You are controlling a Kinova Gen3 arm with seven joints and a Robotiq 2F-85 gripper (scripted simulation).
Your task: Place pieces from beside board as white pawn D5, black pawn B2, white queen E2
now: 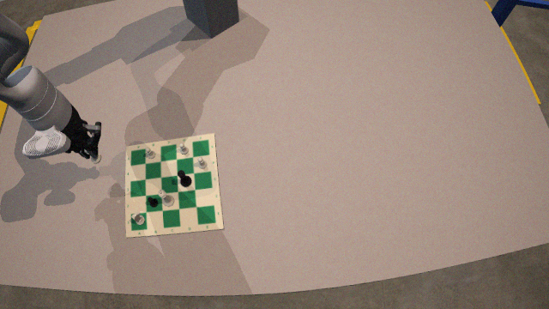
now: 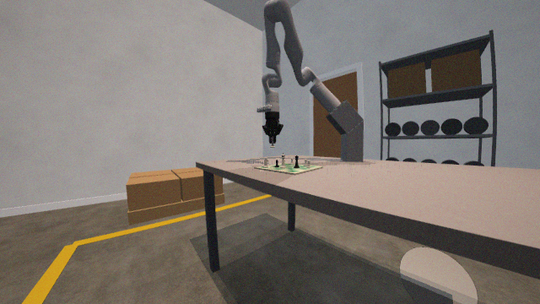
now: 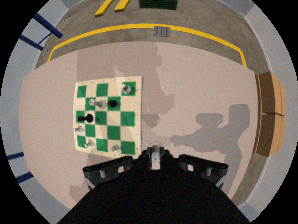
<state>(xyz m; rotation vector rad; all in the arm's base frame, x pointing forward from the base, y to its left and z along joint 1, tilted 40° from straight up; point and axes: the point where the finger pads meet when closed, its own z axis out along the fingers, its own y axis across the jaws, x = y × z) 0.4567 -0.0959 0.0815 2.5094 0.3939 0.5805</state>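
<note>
The tall black piece lies 19 cm to the left of my hand, 10 cm below it and 2 cm ahead of it. Also, from my hand: black pawn: 12 cm to the left, 11 cm below, 7 cm ahead; cream chessboard: 15 cm to the left, 13 cm below, 2 cm ahead.
</note>
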